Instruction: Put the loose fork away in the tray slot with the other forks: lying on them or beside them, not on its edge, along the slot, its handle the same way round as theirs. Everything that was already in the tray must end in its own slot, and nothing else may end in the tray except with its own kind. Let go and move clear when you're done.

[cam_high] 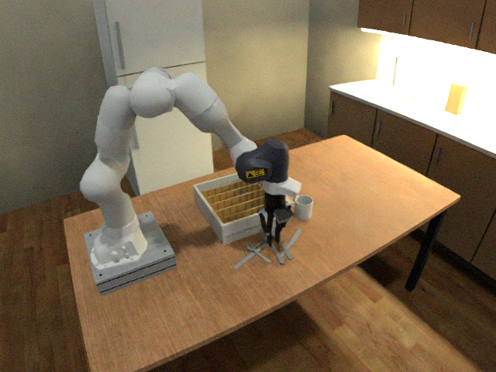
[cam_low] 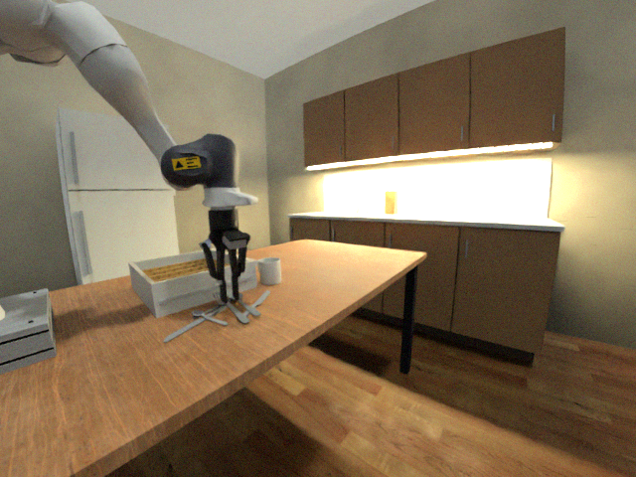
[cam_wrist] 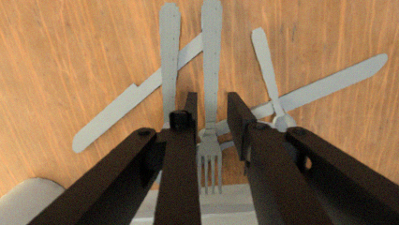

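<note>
The spoon is 70 mm behind my hand, 60 mm below it and 30 mm to the left of it. From my hand the other things lie so: white mug: 240 mm ahead, 110 mm to the left, 30 mm below; then cutlery tray: 290 mm to the left, 30 mm below, 20 mm ahead.
</note>
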